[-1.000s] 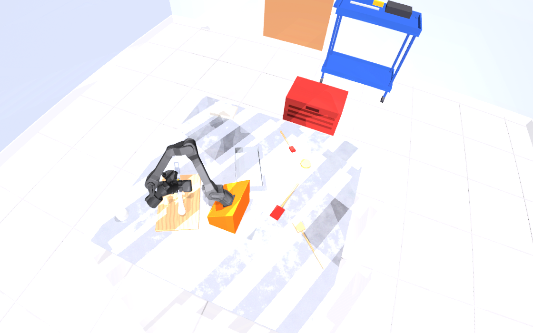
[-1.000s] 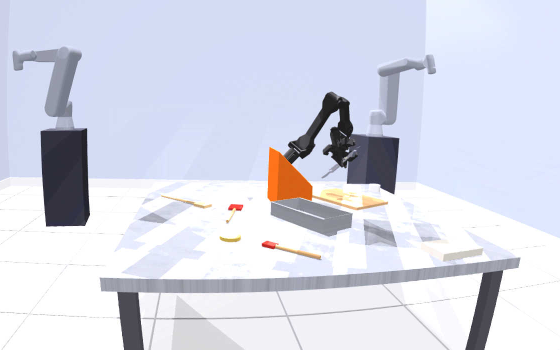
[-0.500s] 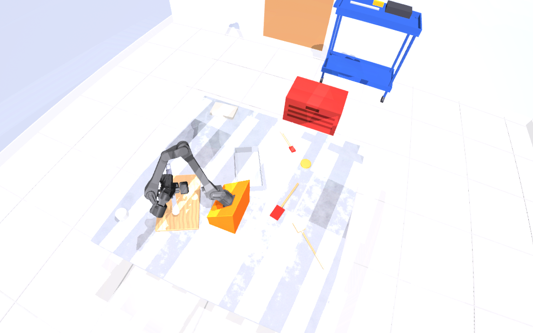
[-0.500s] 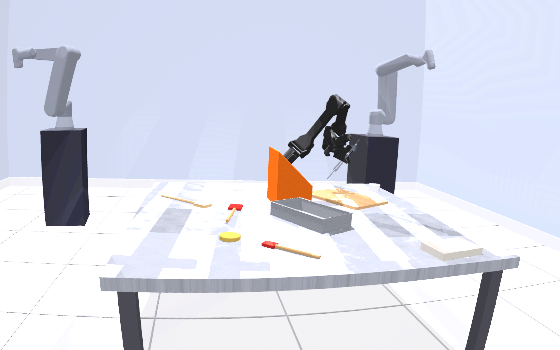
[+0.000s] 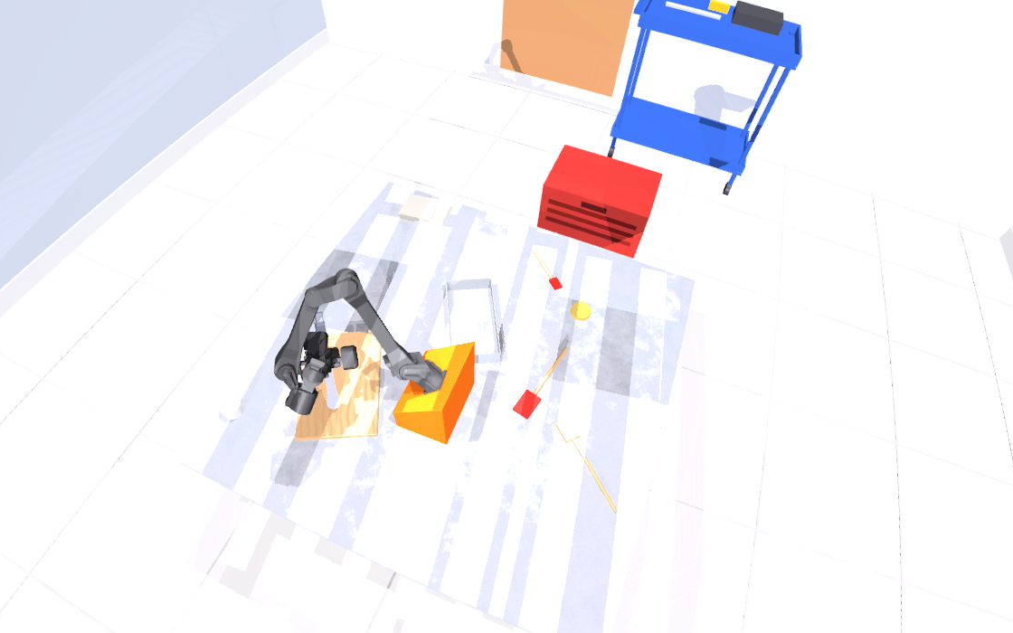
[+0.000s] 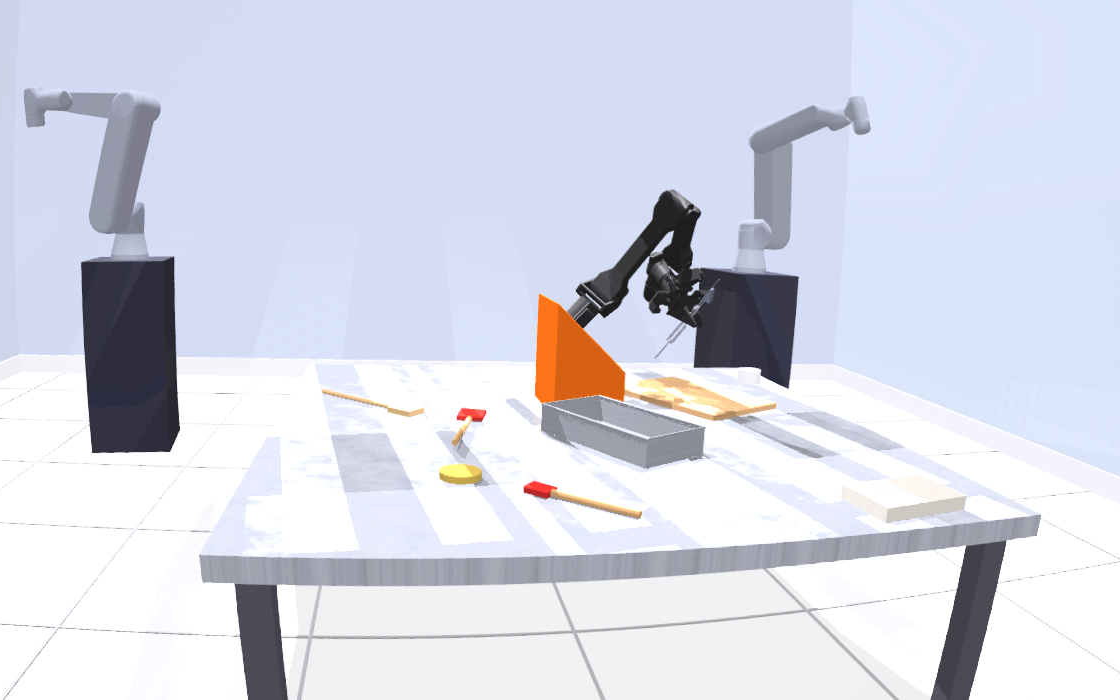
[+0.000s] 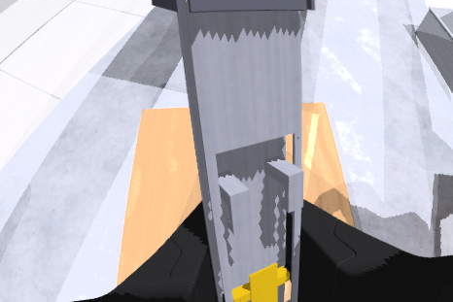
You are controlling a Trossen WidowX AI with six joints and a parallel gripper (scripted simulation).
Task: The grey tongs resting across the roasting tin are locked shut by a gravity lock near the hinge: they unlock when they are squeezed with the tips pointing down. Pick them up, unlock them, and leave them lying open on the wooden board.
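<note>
My gripper tip is 30 mm past the yellow lock, 20 mm below it and 10 mm to the left of it. Also, from my gripper tip: white cup 280 mm to the left, 180 mm behind, 170 mm below; wooden board 180 mm below, 10 mm behind; grey roasting tin 340 mm to the right, 310 mm ahead, 160 mm below.
</note>
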